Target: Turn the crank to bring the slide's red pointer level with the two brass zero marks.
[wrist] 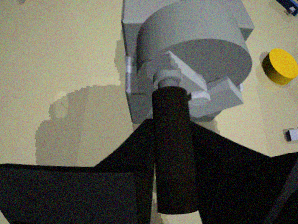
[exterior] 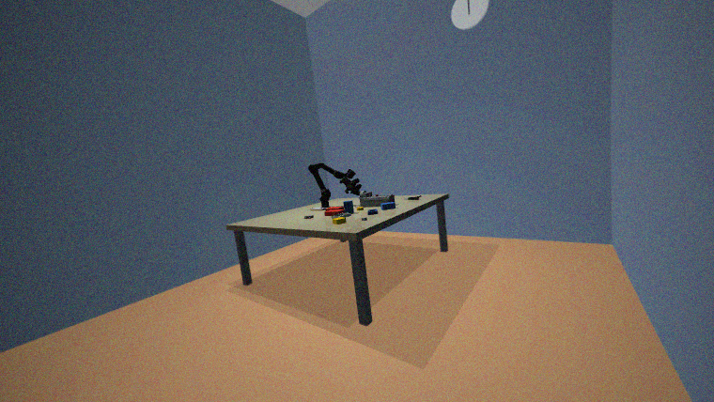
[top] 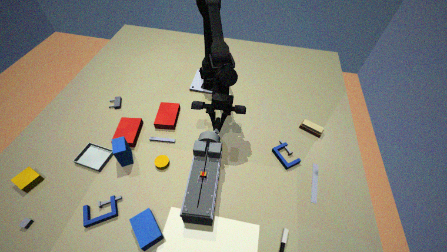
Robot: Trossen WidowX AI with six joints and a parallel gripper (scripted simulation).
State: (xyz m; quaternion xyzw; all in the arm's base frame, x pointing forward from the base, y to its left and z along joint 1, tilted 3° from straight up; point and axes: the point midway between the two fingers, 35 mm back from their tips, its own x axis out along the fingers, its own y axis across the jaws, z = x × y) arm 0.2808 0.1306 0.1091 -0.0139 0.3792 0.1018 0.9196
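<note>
Now: the dark crank handle 20 mm behind my gripper tip and 20 mm above it. The rest, counted from my gripper tip: tan block (200 mm behind, 340 mm to the left, 70 mm below); red pointer (170 mm ahead, 10 mm to the left, 10 mm below); grey strip (30 mm ahead, 370 mm to the left, 90 mm below).
</note>
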